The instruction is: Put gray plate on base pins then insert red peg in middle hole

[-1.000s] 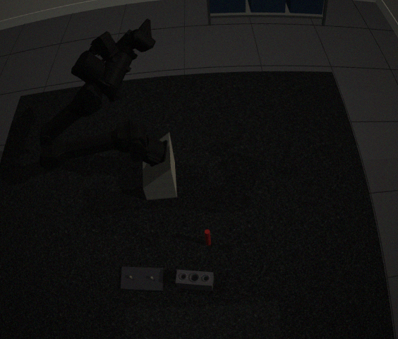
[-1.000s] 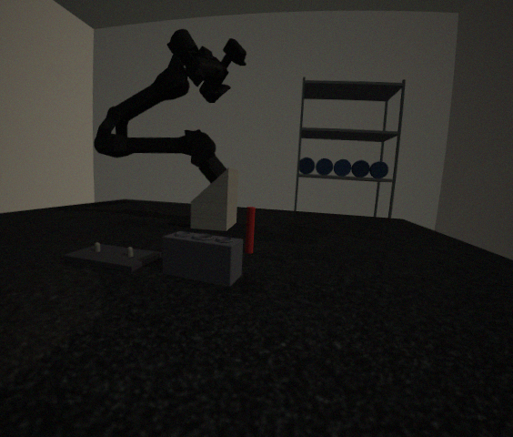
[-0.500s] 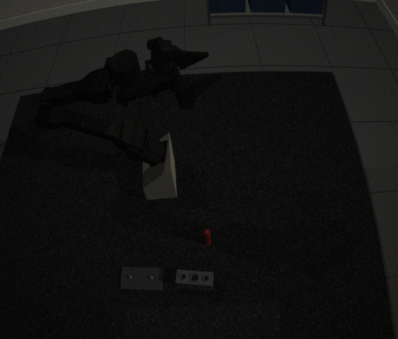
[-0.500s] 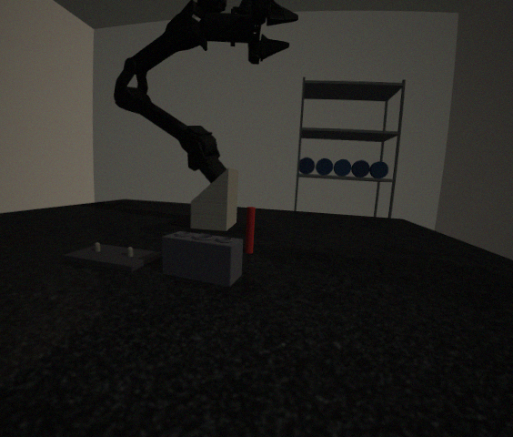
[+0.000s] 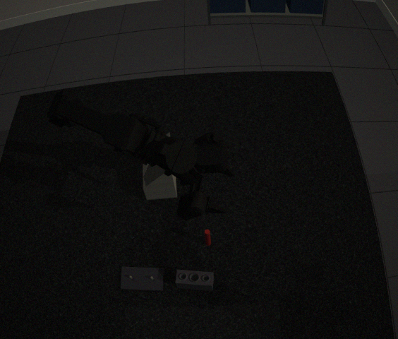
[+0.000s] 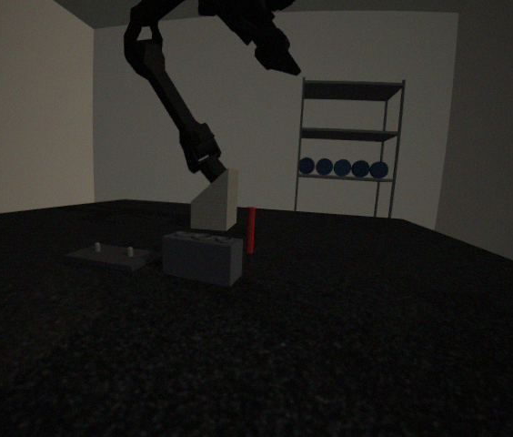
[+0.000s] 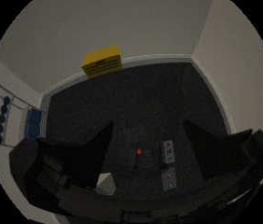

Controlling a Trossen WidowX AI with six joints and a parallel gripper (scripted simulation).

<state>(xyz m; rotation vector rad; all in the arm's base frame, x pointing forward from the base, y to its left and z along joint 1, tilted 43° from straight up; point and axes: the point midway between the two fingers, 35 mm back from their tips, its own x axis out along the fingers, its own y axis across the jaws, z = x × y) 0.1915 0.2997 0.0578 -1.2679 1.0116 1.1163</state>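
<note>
The gray plate is 270 mm below my gripper tip, 110 mm ahead of it and 80 mm to the right of it. Also, from my gripper tip: red peg: 270 mm below, 60 mm to the right, 20 mm behind.
</note>
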